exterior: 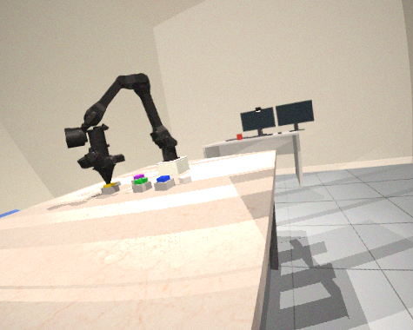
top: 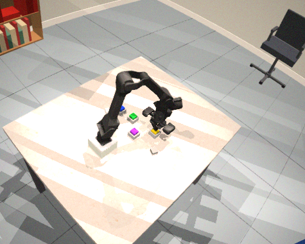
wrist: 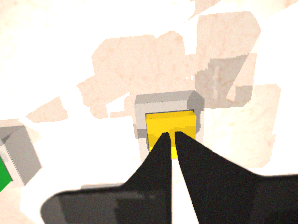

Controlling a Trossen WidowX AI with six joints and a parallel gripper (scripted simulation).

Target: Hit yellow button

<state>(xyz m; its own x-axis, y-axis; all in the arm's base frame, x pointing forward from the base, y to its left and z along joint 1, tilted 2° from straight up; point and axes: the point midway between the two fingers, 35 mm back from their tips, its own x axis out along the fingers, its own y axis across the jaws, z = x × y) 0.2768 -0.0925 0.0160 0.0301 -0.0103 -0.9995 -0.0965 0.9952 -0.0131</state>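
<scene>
My gripper tip is 1 cm above the yellow button. The rest, counted from my gripper tip: small grey block 9 cm to the right, 8 cm behind, 3 cm below; purple button 10 cm behind, 6 cm to the left; green button 15 cm to the left, 4 cm behind.
</scene>
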